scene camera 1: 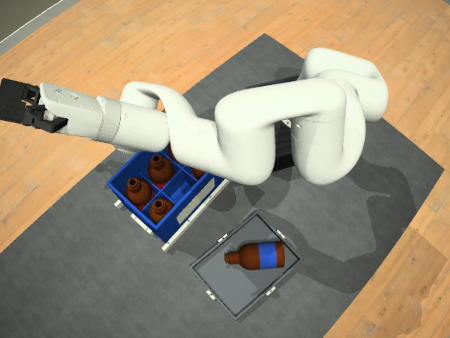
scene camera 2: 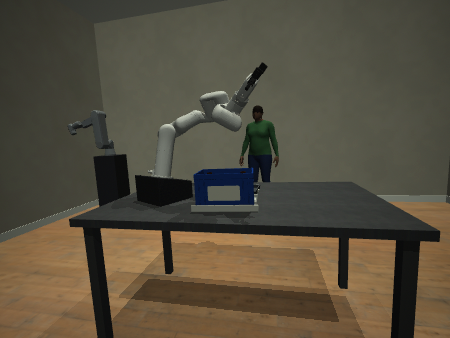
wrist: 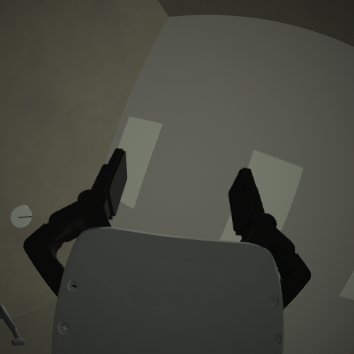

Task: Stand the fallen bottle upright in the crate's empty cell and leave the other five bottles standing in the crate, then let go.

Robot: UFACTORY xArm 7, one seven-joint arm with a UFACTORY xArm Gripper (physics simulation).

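Where they show: gripper, fingertip midpoint: (scene camera 2: 262,66) (wrist: 181,171); arm's base, link origin: (scene camera 2: 162,177).
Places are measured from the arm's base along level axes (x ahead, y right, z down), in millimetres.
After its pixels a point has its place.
The fallen brown bottle (scene camera 1: 252,256) {x 414, y -155, z 48 mm} with a blue label lies on its side in the grey tray (scene camera 1: 225,285) {x 512, y -144, z 121 mm}, its neck pointing left in scene camera 1. The blue crate (scene camera 1: 171,233) {x 501, y 57, z 77 mm} (scene camera 2: 199,190) {x 279, y 240, z 26 mm} stands beside the tray. Brown bottles (scene camera 1: 161,170) {x 397, y 176, z 1 mm} (scene camera 1: 138,191) {x 482, y 178, z -6 mm} (scene camera 1: 160,211) {x 486, y 88, z -26 mm} stand upright in it; two more, partly hidden by the arm, show at its far end. The empty cell (scene camera 1: 179,187) {x 377, y 146, z 118 mm} is in the row nearest the tray. My gripper (scene camera 1: 19,102) (scene camera 2: 262,66) {x 582, y 234, z -501 mm} (wrist: 181,171) {x 582, y 234, z -501 mm} is open and empty, high above the table, pointing up and away from crate and bottle.
My arm (scene camera 1: 200,145) {x 413, y -14, z -388 mm} (scene camera 2: 190,120) {x 169, y -86, z -325 mm} passes over the crate's far end. A pale ledge (scene camera 2: 225,208) {x 398, y 252, z 110 mm} runs along the crate's foot. The black base block (scene camera 2: 162,190) {x 58, y 144, z 44 mm} stands on the dark table (scene camera 2: 320,207) {x 831, y 198, z 126 mm}. A second arm (scene camera 2: 100,130) on a pedestal and a person (scene camera 2: 260,137) are beyond the table.
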